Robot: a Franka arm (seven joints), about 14 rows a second.
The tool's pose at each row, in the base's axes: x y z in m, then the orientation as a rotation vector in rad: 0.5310 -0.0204 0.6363 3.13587 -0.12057 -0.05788; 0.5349 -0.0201 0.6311 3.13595 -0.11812 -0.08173; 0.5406 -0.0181 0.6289 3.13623 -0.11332 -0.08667; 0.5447 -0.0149 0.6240 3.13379 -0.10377 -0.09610; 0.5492 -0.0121 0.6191 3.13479 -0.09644 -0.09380; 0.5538 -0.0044 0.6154 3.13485 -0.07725 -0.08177; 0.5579 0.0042 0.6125 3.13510 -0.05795 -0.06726; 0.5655 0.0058 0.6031 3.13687 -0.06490 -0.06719; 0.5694 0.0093 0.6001 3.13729 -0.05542 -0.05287; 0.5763 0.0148 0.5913 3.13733 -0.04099 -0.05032; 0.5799 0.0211 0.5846 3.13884 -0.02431 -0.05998; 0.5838 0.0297 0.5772 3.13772 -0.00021 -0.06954; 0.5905 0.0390 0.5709 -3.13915 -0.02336 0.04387; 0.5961 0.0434 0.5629 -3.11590 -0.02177 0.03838; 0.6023 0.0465 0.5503 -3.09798 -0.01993 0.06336
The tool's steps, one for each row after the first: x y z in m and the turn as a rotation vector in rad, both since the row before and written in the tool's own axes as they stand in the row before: 0.0041 -0.0006 0.0051 -0.00010 -0.01520 -0.00159; 0.0056 -0.0024 0.0019 0.00004 -0.00314 -0.00307; 0.0041 -0.0035 0.0047 -0.00288 -0.00595 -0.00596; 0.0046 -0.0031 0.0046 0.00060 0.00147 -0.00471; 0.0043 -0.0080 0.0034 -0.00094 0.00771 -0.01219; 0.0038 -0.0088 0.0027 -0.00060 0.00929 -0.01227; 0.0079 -0.0019 0.0091 0.00200 0.00002 0.00437; 0.0039 -0.0037 0.0028 0.00002 0.00914 -0.00603; 0.0070 -0.0058 0.0085 -0.00035 0.00164 -0.00919; 0.0036 -0.0064 0.0066 0.00125 -0.00614 -0.01067; 0.0040 -0.0087 0.0072 -0.00136 -0.00608 -0.01534; 0.0070 -0.0093 0.0060 0.00482 0.01639 -0.01510; 0.0059 -0.0043 0.0078 0.02332 0.00349 0.00058; 0.0065 -0.0027 0.0125 0.01765 -0.01612 0.00110
